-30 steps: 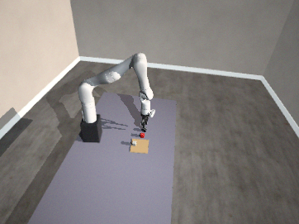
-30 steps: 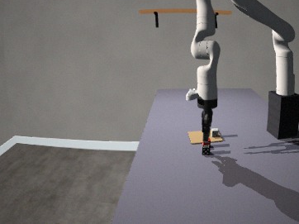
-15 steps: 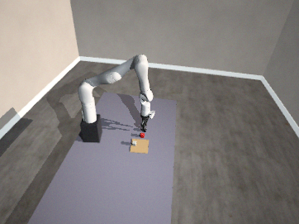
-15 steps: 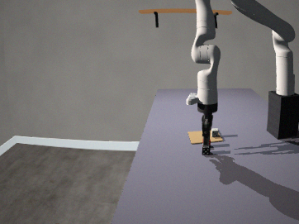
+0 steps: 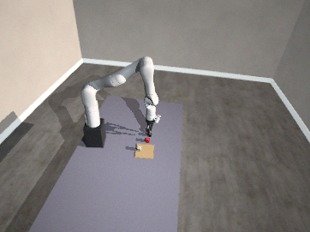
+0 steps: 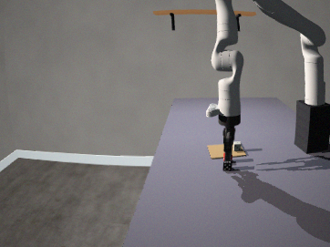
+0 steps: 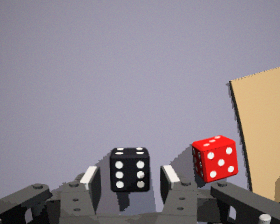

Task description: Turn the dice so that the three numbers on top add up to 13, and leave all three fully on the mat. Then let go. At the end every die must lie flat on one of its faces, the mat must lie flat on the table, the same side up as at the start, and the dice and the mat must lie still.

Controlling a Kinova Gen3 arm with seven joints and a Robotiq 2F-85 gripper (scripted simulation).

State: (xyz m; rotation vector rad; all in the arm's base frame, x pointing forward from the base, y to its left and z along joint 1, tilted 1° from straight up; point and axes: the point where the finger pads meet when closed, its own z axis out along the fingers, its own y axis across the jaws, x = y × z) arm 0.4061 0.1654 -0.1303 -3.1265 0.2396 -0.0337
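Now: hand 4 cm above the black die. Also, from my hand: tan mat: 18 cm to the right, 5 cm below; red die: 7 cm to the right, 4 cm below; white die: 18 cm to the right, 5 cm behind, 4 cm below.
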